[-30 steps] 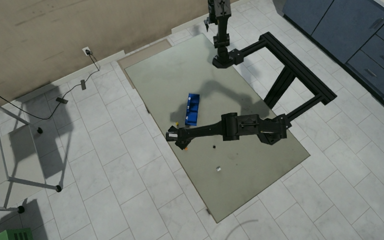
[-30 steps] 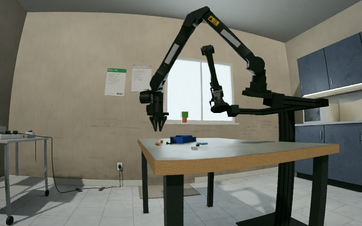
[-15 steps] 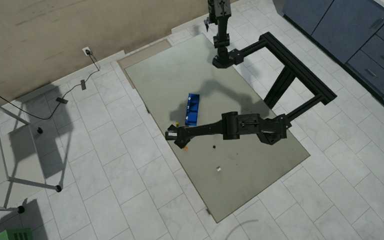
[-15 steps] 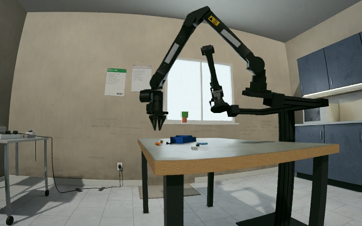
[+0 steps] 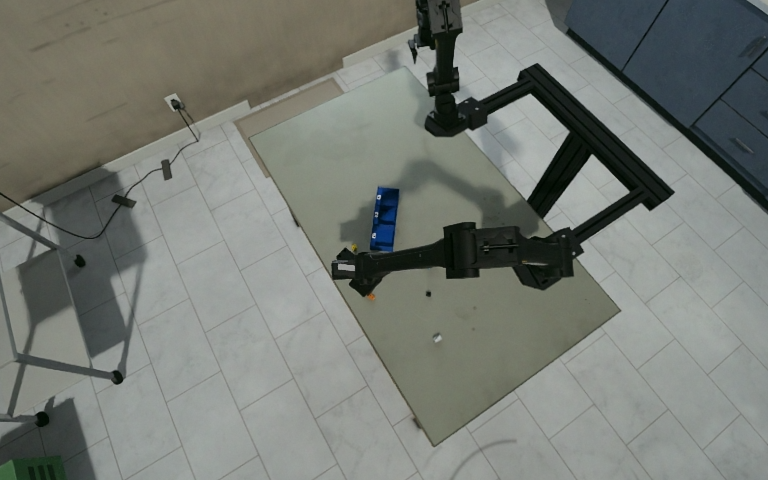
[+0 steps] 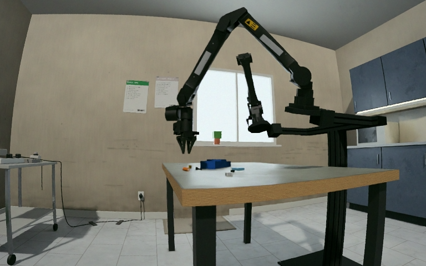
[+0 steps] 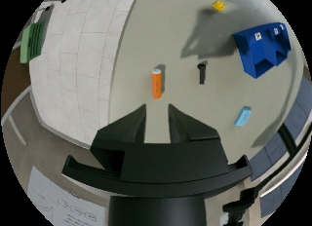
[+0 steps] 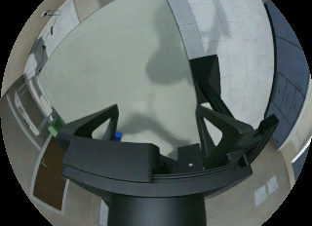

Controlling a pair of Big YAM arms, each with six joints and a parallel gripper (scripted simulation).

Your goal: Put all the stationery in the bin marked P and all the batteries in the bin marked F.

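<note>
Right now the orange battery is 80 mm below my left hand. Also, from my left hand: black pen-like piece: 60 mm behind, 60 mm to the right, 80 mm below; then light blue pad: 240 mm behind, 30 mm to the right, 80 mm below; then yellow piece: 20 mm behind, 190 mm to the right, 80 mm below.
</note>
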